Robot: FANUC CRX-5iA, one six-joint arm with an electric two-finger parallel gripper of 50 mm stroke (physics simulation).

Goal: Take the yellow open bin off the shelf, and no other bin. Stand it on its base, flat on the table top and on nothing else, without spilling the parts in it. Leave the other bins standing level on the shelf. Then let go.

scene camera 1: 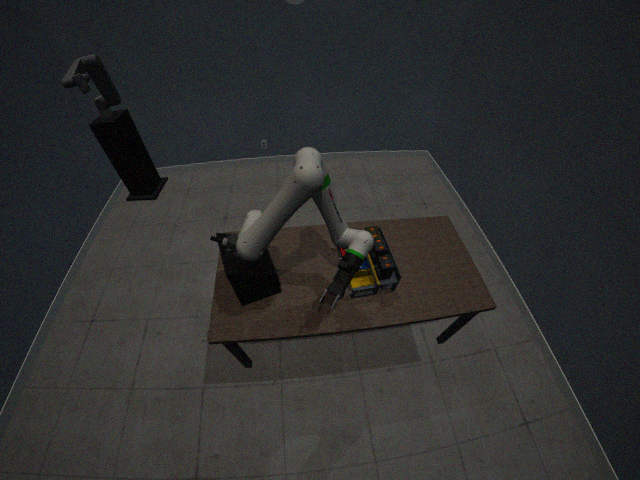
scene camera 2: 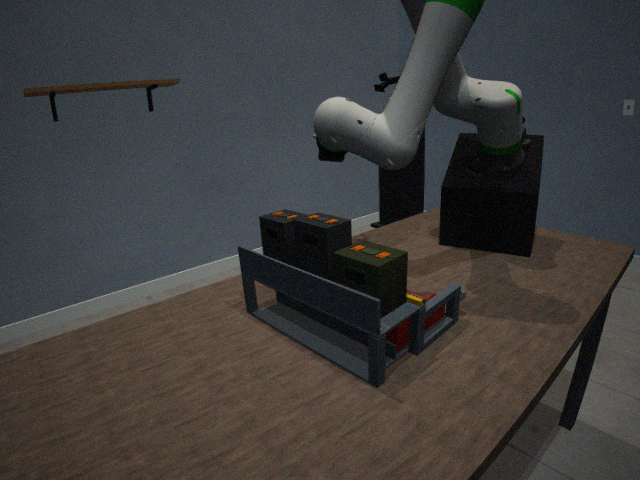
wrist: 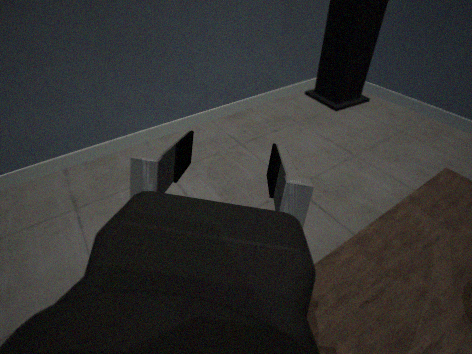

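Where they show: gripper, between the fingertips: (scene camera 1: 325, 305) (wrist: 230, 153); arm's base, origin of its link: (scene camera 2: 500, 158).
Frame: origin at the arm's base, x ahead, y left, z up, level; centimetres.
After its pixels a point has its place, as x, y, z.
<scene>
The yellow open bin (scene camera 1: 363, 280) @[66.3, -2.8, -26.1] sits at the near end of the grey shelf (scene camera 1: 363, 291) (scene camera 2: 310, 291) @[81.0, 13.0, -14.1] in scene camera 1. The parts in it are too dark to make out. Part of the blue bin (scene camera 1: 364, 264) @[68.3, 8.8, -26.1] shows behind it. The red bin (scene camera 1: 342, 251) @[54.8, 16.8, -22.9] (scene camera 2: 434, 315) @[57.6, 21.5, -24.2] is partly hidden by the arm in scene camera 1 and by the shelf frame in scene camera 2. My gripper (scene camera 1: 326, 304) @[42.1, -33.1, 3.6] (wrist: 230, 153) @[42.1, -33.1, 3.6] is open and empty, in the air to the near left of the yellow bin. Its fingers are hidden in scene camera 2.
Dark boxes with orange latches (scene camera 1: 385, 262) (scene camera 2: 372, 273) stand along the shelf's other side, rising above its panel. A yellow bar (scene camera 1: 375, 271) @[71.6, -3.9, -15.7] runs between them and the bins. The black pedestal (scene camera 1: 251, 279) @[5.3, -14.9, -4.1] (scene camera 2: 488, 206) @[11.9, 4.1, -12.8] carries my arm. The table's near edge lies beyond the gripper.
</scene>
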